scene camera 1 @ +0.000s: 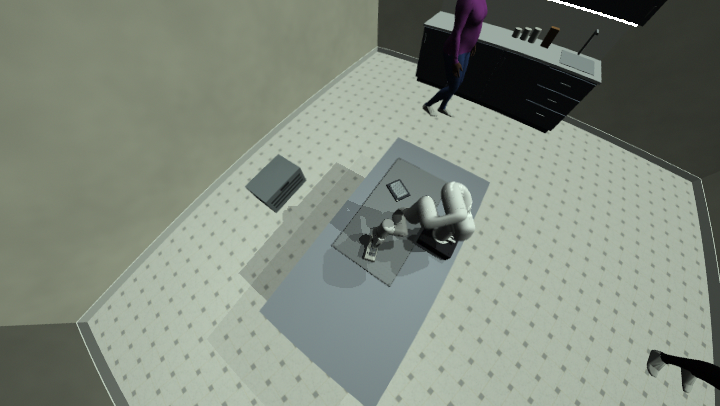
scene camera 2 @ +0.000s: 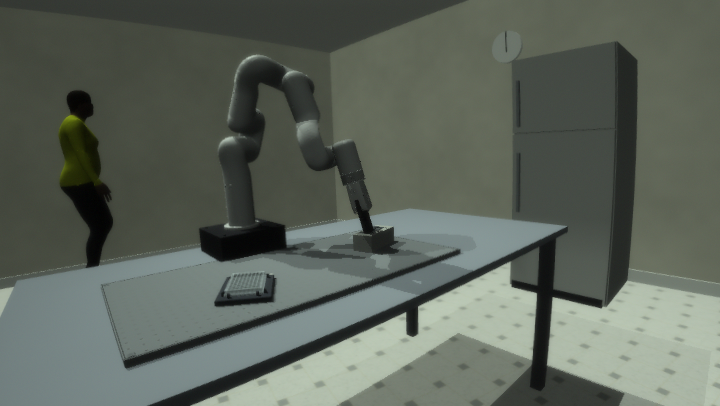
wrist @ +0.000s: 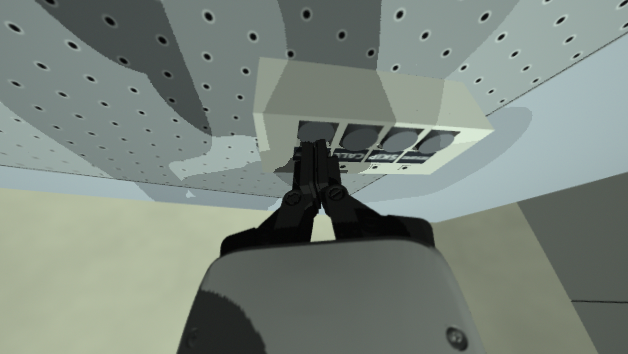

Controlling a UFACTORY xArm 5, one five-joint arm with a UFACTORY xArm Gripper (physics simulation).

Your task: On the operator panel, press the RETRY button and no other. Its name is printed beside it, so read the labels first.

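Frame: origin at the arm's base, x ahead, y left, z up, level; millimetres.
Where they show: gripper, fingertip midpoint: (scene camera 1: 374, 241) (scene camera 2: 368, 232) (wrist: 317, 155); arm's base, origin of the base link: (scene camera 1: 441, 234) (scene camera 2: 242, 226).
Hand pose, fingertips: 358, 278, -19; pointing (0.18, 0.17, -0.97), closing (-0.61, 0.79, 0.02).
Each offset is from my fingertips to the top centre of the thing, as dx, dy, dz. Level surfaces: height alone.
The operator panel {-15, +38, +1} (scene camera 1: 370, 255) (scene camera 2: 367, 243) (wrist: 345, 92) is a pale box with a row of round grey buttons. In the wrist view the labels appear upside down: CALL {-6, +25, -2} (wrist: 351, 155) and SKIP {-15, +54, -2} (wrist: 384, 157) are readable, and the label at the right end is too small to read surely. The leftmost button {-18, -10, -3} (wrist: 316, 131) has its label mostly hidden behind the fingers, so its name cannot be read. My gripper (wrist: 317, 155) (scene camera 2: 368, 230) is shut and empty. Its tips are at the near edge of that leftmost button; whether they touch it I cannot tell.
The panel stands on a perforated grey board {dz -55} (scene camera 1: 390, 272) (scene camera 2: 166, 322) on the blue-grey table {dz -68} (scene camera 1: 347, 332) (scene camera 2: 453, 224). A dark tray with a pale grid block {+65, -460, -29} (scene camera 1: 398, 189) (scene camera 2: 246, 283) lies towards the board's other end. The black arm base (scene camera 2: 242, 243) stands beside the board.
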